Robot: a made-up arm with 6 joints.
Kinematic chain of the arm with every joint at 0, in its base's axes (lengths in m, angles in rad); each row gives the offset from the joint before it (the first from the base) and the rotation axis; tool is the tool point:
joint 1: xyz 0 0 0.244 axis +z
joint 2: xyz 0 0 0 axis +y
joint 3: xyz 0 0 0.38 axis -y
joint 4: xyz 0 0 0 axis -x
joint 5: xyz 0.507 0 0 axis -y
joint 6: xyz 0 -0.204 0 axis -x
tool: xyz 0 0 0
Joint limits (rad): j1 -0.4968..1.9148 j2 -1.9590..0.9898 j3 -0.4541..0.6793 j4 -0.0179..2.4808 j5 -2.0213..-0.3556 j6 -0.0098..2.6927
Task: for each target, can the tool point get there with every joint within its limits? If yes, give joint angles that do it. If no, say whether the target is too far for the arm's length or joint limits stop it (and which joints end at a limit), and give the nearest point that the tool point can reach.
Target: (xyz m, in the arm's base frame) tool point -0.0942 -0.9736 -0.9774
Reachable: no: too far | nearest point -0.0861 -0.8901 0.1660 | short by 1.146 m
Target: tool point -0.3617 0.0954 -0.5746
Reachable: no: joint limits stop it (at a limit: joint 1, joint 2, joint 3, joint 4) | nearest point -0.3223 0.4220 -0.0345 | short by 0.632 m
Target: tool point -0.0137 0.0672 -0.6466
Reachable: no: joint limits stop it (at a limit: joint 1, joint 2, joint 3, joint 4) | nearest point 0.0645 0.4248 -0.0508 | short by 0.699 m
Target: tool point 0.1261 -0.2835 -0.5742
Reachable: no: joint limits stop it (at a limit: joint 1, joint 2, joint 3, joint 4) | nearest point 0.2353 -0.3596 -0.0508 | short by 0.540 m
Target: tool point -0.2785 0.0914 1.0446
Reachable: yes | joints -0.0979 -0.8250 0.3936 1.8884 -1.0252 1.5603
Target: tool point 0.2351 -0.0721 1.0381
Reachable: yes | joints 0.2874 -0.2806 0.3724 0.8424 -0.9378 0.9382
